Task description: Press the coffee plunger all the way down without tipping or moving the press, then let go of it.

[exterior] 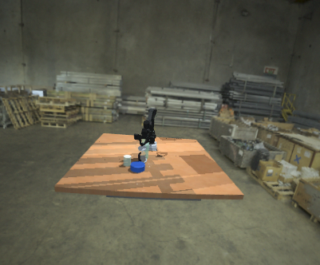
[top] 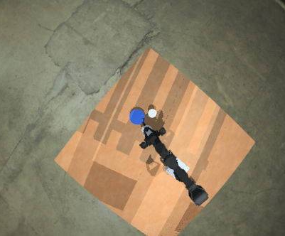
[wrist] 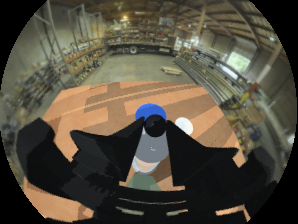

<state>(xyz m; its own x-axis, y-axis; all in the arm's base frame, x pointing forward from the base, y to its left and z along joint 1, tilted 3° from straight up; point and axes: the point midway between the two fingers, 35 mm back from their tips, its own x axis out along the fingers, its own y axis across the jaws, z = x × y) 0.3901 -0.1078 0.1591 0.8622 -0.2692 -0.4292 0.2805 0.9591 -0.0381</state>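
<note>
Now: gripper tip 2 cm past the coffee press and 9 cm above it.
</note>
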